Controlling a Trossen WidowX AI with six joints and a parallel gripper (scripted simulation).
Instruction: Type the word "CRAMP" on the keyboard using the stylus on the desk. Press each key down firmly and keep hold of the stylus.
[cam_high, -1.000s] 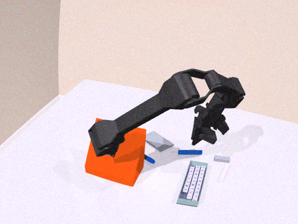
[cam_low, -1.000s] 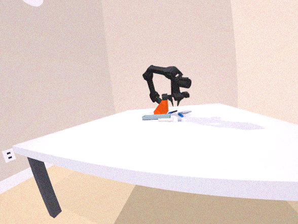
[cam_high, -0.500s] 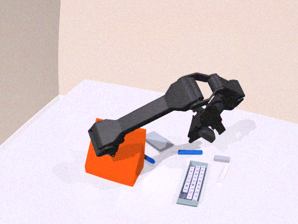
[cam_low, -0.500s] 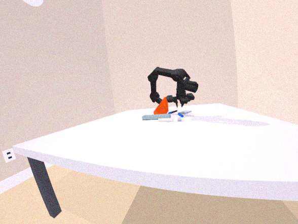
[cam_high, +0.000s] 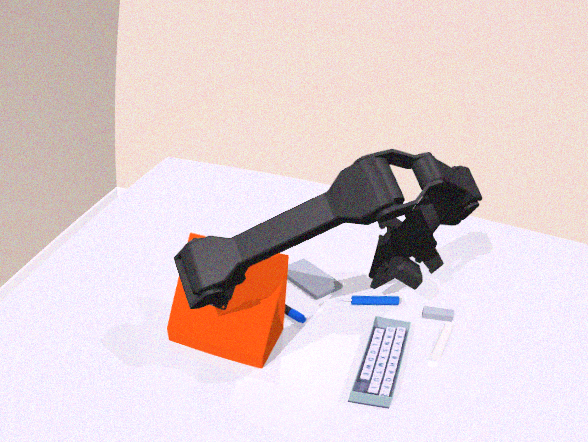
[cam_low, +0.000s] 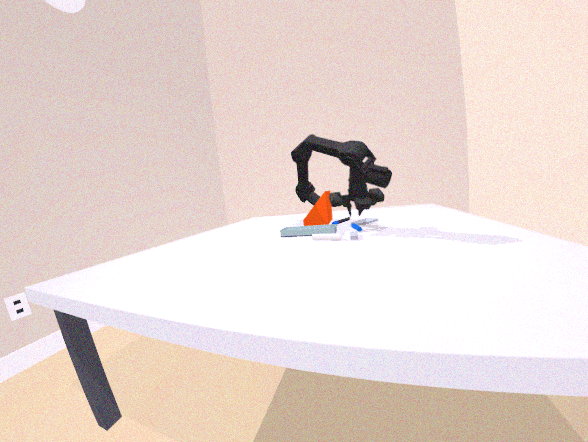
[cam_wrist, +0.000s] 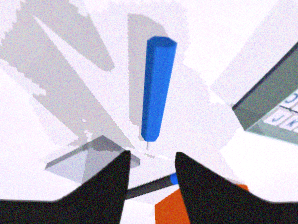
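Right now the blue stylus is 2 cm behind my gripper tip, 1 cm to the right of it and 4 cm below it. Round my gripper tip: grey block 15 cm ahead, 1 cm to the left, 4 cm below; blue pen 13 cm behind, 9 cm to the right, 4 cm below; grey flat plate 12 cm behind, 3 cm to the left, 4 cm below.
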